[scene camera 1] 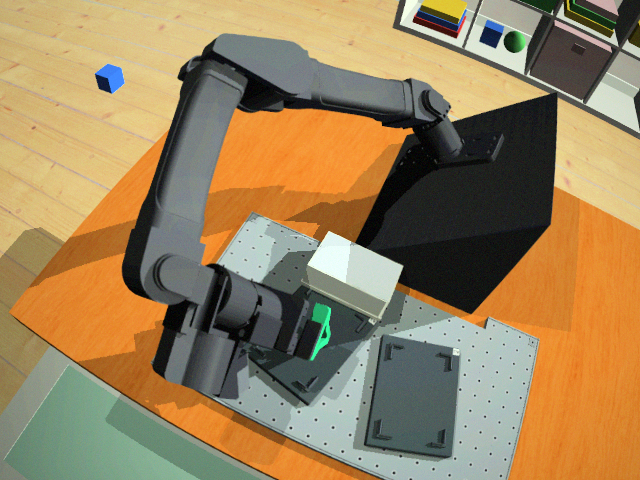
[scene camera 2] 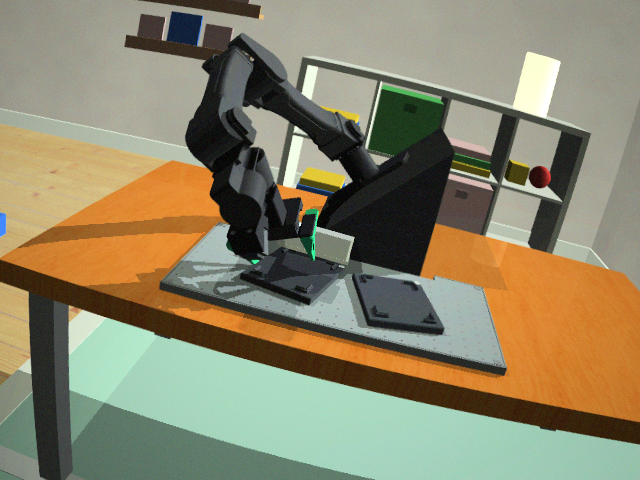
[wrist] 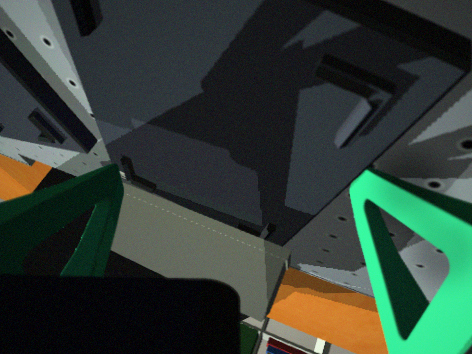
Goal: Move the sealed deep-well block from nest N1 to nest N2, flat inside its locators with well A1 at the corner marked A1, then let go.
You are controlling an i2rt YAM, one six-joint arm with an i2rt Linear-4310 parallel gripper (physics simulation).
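Where they show: gripper, fingertip midpoint: (scene camera 1: 297, 327) (scene camera 2: 284, 261) (wrist: 236, 177); arm's base at its link origin: (scene camera 1: 448, 155) (scene camera 2: 369, 180).
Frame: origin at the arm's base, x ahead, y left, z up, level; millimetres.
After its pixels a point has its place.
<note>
The cream-white deep-well block (scene camera 1: 351, 273) {x 269, y -37, z -47 mm} (scene camera 2: 334, 245) {x 290, y 0, z -58 mm} (wrist: 200, 240) {x 298, y -45, z -68 mm} sits at the back edge of the left dark nest (scene camera 1: 289, 369) {x 424, y -39, z -89 mm} (scene camera 2: 289, 276) {x 398, y -42, z -88 mm} (wrist: 165, 90) {x 394, y -27, z -88 mm}, outside its front locators. In scene camera 1 a thin rim runs along its lower edge on the nest side. Whether it is tipped on a side is hard to tell. The right dark nest (scene camera 1: 413, 392) {x 362, y 124, z -89 mm} (scene camera 2: 398, 302) {x 374, y 134, z -88 mm} is empty, with a small white corner mark. No N1 or N2 label is readable. My gripper (scene camera 1: 283, 356) (scene camera 2: 284, 259) {x 369, y -61, z -78 mm} (wrist: 236, 177) {x 369, y -61, z -78 mm} is open and empty, low over the left nest, its green fingers in front of the block.
Both nests lie on a grey perforated plate (scene camera 1: 341, 439) {x 468, y 70, z -100 mm} (scene camera 2: 465, 341) {x 418, y 251, z -100 mm} on the orange table (scene camera 1: 578, 413) {x 250, y 399, z -113 mm} (scene camera 2: 558, 320) {x 194, y 445, z -113 mm}. The black arm stand (scene camera 1: 465, 232) {x 188, y 74, z 52 mm} (scene camera 2: 392, 227) {x 195, y 84, z -27 mm} rises close behind the block. The arm hides part of the plate's left side in scene camera 1.
</note>
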